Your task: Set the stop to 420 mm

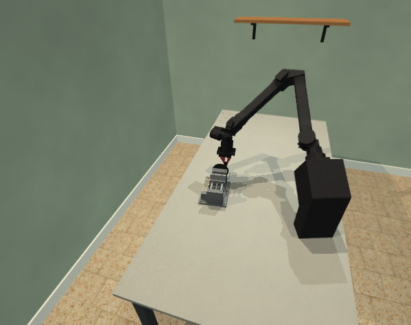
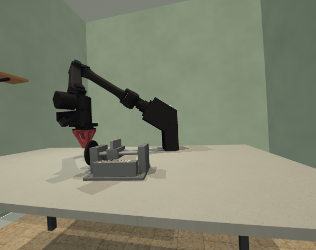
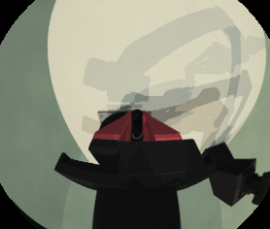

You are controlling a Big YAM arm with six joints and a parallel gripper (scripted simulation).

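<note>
The sliding stop block is 6 cm ahead of my hand, 13 cm to the left of it and 1 cm below it.
</note>
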